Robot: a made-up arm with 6 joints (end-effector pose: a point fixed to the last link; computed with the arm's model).
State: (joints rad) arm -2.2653 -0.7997 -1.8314 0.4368 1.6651 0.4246
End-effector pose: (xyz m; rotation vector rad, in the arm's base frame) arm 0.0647 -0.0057 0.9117 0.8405 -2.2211 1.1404
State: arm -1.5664 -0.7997 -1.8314 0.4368 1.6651 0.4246
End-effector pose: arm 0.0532 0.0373 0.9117 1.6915 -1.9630 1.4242
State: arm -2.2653 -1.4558 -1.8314 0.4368 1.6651 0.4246
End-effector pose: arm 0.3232 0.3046 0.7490 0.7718 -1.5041 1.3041
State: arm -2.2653 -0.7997 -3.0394 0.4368 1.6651 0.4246
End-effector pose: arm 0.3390 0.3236 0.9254 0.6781 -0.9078 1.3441
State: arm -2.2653 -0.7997 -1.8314 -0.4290 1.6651 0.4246
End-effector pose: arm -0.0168 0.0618 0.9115 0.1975 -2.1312 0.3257
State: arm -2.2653 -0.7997 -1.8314 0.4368 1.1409 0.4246
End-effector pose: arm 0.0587 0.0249 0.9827 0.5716 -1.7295 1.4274
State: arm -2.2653 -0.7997 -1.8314 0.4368 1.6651 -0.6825
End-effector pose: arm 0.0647 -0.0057 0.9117 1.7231 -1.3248 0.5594
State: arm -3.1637 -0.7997 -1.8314 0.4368 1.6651 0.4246
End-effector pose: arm 0.0358 -0.0542 0.9117 -0.1920 -2.1910 0.6768
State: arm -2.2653 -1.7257 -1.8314 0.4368 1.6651 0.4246
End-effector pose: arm 0.4003 0.3973 0.6129 0.7296 -1.2112 1.3337
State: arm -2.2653 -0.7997 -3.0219 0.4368 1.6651 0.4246
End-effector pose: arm 0.3354 0.3193 0.9290 0.6815 -0.9266 1.3440
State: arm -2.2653 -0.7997 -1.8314 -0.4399 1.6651 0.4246
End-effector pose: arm -0.0175 0.0629 0.9118 0.1898 -2.1282 0.3158
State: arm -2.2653 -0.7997 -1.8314 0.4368 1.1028 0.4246
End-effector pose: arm 0.0588 0.0284 0.9871 0.5521 -1.6924 1.4439
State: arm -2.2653 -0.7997 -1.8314 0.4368 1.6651 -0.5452
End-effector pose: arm 0.0647 -0.0057 0.9117 1.6404 -1.4508 0.6369
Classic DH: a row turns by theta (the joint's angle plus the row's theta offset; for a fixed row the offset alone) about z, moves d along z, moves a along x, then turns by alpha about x. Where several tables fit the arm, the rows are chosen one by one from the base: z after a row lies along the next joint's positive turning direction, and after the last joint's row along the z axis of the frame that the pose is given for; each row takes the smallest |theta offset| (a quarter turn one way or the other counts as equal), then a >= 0, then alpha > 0; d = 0 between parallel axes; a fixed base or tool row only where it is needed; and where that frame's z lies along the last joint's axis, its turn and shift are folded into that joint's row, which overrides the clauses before.
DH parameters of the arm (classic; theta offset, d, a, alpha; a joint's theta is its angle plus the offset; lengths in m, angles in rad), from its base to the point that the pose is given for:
joint 1: 0 0.237 0 -1.5708
joint 2: -1.3846 0 0.4538 0
joint 3: 1.3846 0 0.067 -1.5708
joint 4: 0 0.294 0 1.5708
joint 5: 0 0 0.092 -1.5708
joint 6: 0 0.118 0 0

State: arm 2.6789 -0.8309 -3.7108 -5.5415 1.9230 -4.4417
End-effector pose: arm 0.4948 -0.3544 0.6949 -0.1624 -0.9469 1.2119
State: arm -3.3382 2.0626 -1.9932 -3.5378 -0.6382 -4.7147
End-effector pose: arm -0.2484 0.1062 -0.3762 -1.9797 1.6008 -0.6179
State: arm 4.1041 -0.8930 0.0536 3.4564 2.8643 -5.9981
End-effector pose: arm -0.0192 0.0379 0.5800 -0.5716 -0.4194 -2.0998
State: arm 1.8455 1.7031 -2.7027 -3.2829 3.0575 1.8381
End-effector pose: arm -0.1973 0.6472 0.1363 0.0924 1.1718 -2.2480
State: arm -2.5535 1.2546 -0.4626 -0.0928 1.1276 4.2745
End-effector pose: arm -0.1246 -0.0756 -0.0047 -1.2946 0.2527 -1.2106
